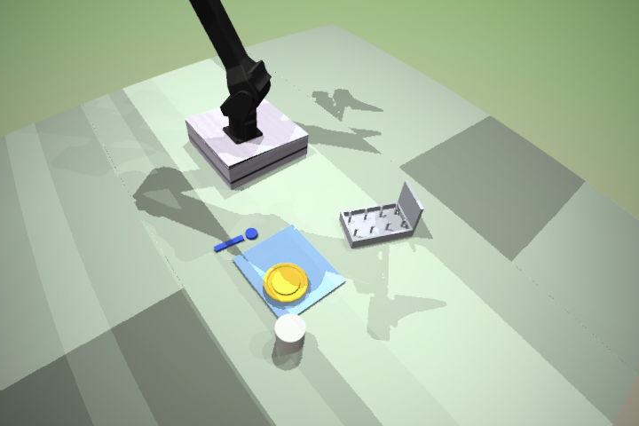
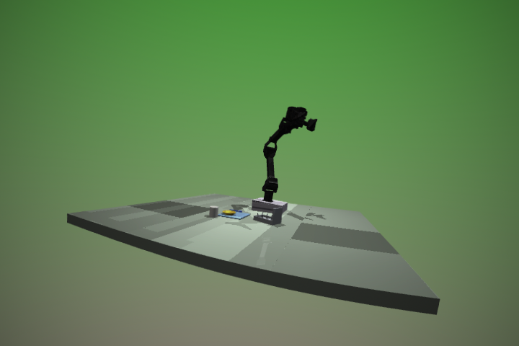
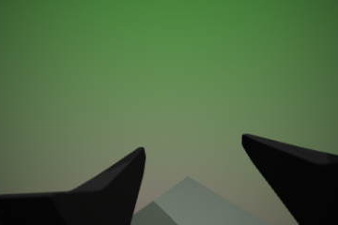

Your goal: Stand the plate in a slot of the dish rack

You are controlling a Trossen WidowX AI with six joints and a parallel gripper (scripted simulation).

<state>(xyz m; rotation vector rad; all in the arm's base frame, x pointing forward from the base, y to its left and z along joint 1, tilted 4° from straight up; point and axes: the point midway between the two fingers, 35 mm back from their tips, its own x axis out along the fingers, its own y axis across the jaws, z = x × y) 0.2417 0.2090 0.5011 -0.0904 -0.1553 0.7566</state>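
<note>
Now: gripper tip 70 mm short of the yellow plate, 380 mm to the left of it and 540 mm above it. Also, from my gripper tip: grey dish rack 60 mm ahead, 170 mm to the right, 530 mm below; then blue spoon 60 mm behind, 390 mm to the right, 550 mm below; then white cup 150 mm ahead, 430 mm to the right, 530 mm below.
</note>
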